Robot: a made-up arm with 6 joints.
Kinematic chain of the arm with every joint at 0, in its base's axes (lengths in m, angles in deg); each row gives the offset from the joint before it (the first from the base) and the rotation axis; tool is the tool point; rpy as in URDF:
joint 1: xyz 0 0 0.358 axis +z
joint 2: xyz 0 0 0 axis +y
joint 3: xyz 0.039 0 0.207 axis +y
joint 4: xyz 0.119 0 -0.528 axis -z
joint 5: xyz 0 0 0 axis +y
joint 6: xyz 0.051 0 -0.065 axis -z
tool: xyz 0 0 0 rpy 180 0 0
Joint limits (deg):
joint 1: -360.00..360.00
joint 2: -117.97..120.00
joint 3: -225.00..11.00
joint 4: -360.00..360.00
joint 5: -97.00..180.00
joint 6: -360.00..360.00
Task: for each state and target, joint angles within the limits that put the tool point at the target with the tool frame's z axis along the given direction. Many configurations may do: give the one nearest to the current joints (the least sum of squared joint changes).
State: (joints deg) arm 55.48 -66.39 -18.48 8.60 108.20 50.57
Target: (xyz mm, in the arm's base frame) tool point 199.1 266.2 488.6 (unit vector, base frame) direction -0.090 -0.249 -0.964
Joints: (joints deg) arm 54.27 -94.58 -2.58 -4.47 111.90 50.57
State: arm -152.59 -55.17 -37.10 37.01 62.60 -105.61
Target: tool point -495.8 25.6 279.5 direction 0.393 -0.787 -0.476
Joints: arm -188.85 -11.62 -41.20 46.23 96.79 -105.61
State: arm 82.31 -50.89 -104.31 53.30 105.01 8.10
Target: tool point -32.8 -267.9 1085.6 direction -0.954 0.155 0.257
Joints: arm 93.35 -61.76 -117.59 77.59 74.97 8.10
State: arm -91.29 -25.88 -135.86 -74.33 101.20 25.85
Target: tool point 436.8 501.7 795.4 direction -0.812 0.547 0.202
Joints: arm -136.53 -59.55 -169.96 -73.01 91.77 25.85
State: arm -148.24 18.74 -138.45 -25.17 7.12 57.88
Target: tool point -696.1 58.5 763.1 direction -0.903 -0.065 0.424
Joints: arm -188.19 40.62 -140.81 -36.50 -18.93 57.88
